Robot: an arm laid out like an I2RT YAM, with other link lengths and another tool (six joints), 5 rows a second.
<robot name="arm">
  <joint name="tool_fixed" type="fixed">
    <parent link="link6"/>
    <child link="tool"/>
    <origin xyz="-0.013 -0.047 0.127" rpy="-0.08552 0 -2.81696"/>
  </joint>
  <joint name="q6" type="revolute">
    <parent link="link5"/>
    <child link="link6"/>
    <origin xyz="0 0.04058 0.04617" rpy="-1.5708 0 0"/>
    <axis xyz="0 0 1"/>
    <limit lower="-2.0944" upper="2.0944"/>
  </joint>
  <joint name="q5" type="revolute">
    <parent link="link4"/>
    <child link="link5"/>
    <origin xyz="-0.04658 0.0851 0.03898" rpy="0 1.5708 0"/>
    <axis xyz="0 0 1"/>
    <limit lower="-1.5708" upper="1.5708"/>
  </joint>
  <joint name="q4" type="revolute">
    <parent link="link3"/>
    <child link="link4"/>
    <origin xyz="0.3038 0.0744 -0.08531" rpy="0 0 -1.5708"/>
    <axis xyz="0 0 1"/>
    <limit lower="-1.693" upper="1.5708"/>
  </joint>
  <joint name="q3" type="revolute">
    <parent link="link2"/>
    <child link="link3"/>
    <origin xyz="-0.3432 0 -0.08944" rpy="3.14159 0 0"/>
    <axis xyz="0 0 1"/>
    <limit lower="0" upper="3.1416"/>
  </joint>
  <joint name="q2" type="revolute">
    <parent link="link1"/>
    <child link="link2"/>
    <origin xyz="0.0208 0.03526 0.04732" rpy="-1.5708 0 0"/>
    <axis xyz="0 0 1"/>
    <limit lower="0" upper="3.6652"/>
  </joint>
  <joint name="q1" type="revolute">
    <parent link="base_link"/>
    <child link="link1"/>
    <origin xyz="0 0 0.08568" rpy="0 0 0"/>
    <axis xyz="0 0 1"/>
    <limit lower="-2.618" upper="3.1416"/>
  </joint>
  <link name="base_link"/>
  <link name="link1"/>
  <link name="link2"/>
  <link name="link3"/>
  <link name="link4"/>
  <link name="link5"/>
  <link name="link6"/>
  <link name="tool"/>
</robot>
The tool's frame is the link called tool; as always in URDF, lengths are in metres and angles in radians.
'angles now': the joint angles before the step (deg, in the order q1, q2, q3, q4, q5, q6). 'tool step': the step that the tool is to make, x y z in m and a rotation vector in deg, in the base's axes. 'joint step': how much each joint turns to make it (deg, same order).
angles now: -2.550 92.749 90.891 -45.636 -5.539 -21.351
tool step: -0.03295 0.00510 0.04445 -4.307 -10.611 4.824
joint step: 0.791 -11.258 -8.088 7.043 -0.348 -5.624
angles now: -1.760 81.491 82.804 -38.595 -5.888 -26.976
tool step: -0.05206 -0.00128 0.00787 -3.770 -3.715 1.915
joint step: 0.265 -10.551 -8.700 1.592 0.788 -3.957
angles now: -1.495 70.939 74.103 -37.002 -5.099 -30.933
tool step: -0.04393 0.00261 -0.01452 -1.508 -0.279 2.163
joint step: 0.001 -8.081 -7.474 -0.527 -0.962 -2.461
